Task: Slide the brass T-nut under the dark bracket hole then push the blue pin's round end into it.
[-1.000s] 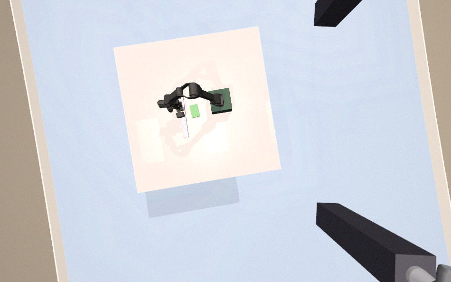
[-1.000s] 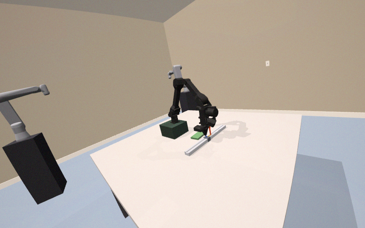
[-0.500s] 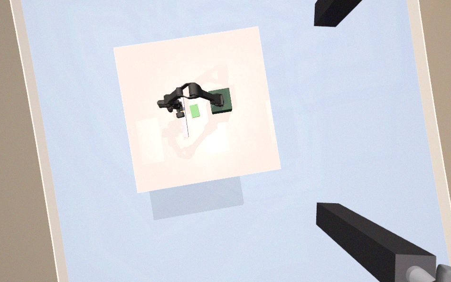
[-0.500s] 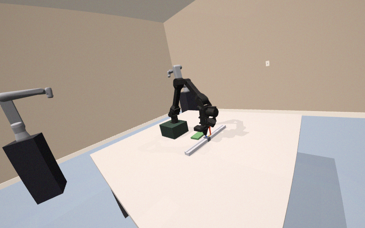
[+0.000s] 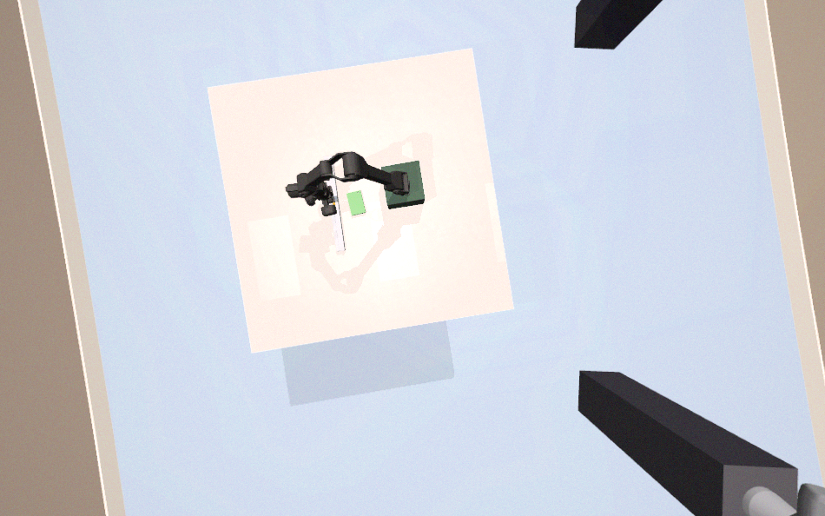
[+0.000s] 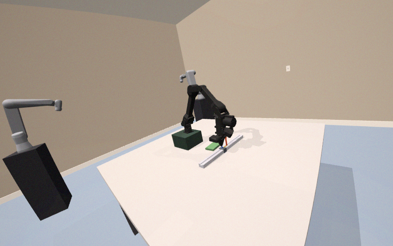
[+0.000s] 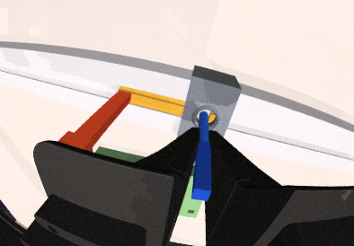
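Now: the blue pin right at my gripper tip. From my gripper tip the other things lie so: brass T-nut (20 mm to the left, 10 mm above); then aluminum rail (20 mm below, 10 mm ahead); then green tray (110 mm behind, 30 mm below, 20 mm to the right).
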